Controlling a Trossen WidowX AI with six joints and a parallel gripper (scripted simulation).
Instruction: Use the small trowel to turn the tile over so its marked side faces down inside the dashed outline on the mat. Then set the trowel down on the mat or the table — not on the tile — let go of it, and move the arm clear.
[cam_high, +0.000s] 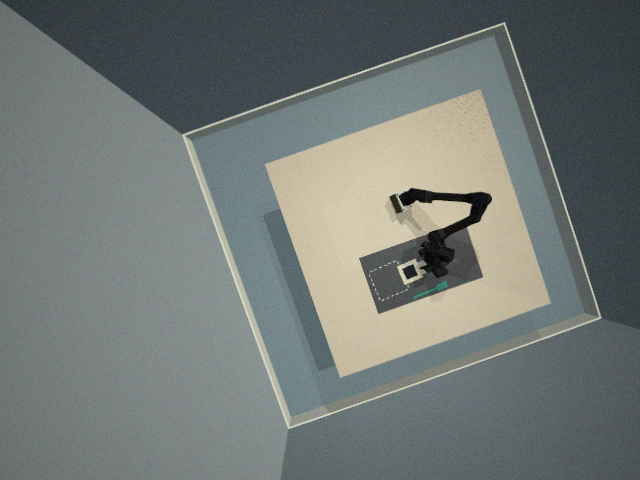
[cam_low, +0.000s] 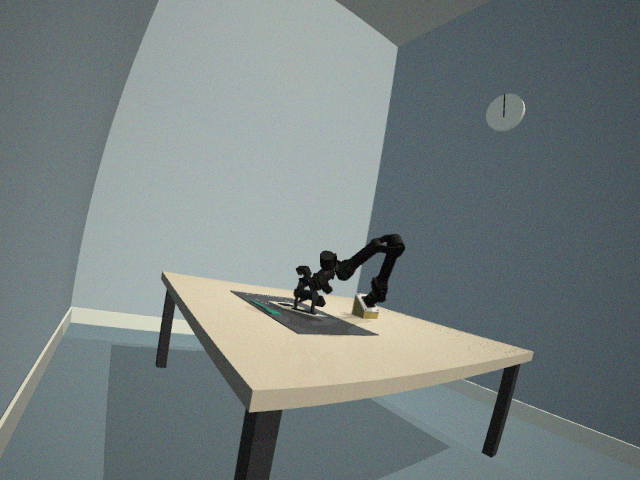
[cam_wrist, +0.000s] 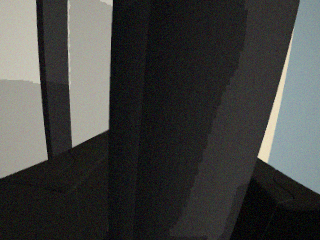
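The dark mat is 30 mm behind my gripper tip, 30 mm to the right of it and 80 mm below it. The rest, counted from my gripper tip: tile 40 mm behind, 100 mm to the right, 50 mm below; then thin teal tool 110 mm ahead, 30 mm to the right, 50 mm below; then small trowel 30 mm behind, 10 mm below.
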